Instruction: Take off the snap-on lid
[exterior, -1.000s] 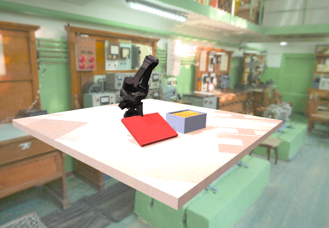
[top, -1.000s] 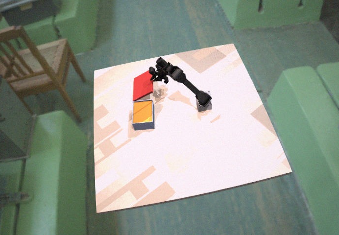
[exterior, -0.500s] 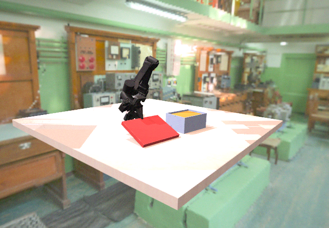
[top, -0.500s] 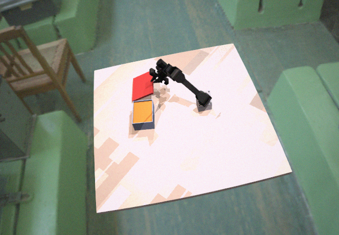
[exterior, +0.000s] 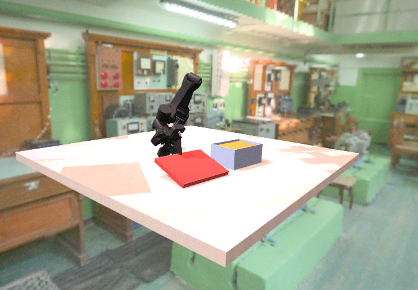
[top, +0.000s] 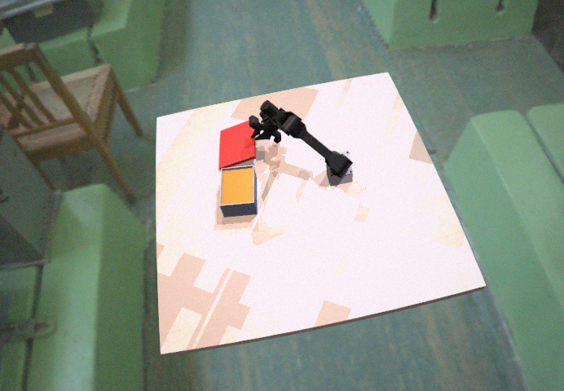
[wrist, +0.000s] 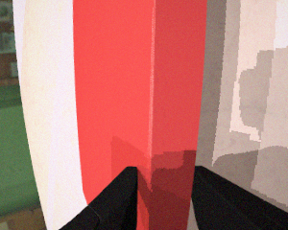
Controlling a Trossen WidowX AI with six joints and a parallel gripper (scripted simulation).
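My gripper tip is 8 cm short of the flat red lid, 2 cm to the left of it and 2 cm above it. The rest, counted from my gripper tip: grey-blue storage box 27 cm to the left, 12 cm ahead, 2 cm below.
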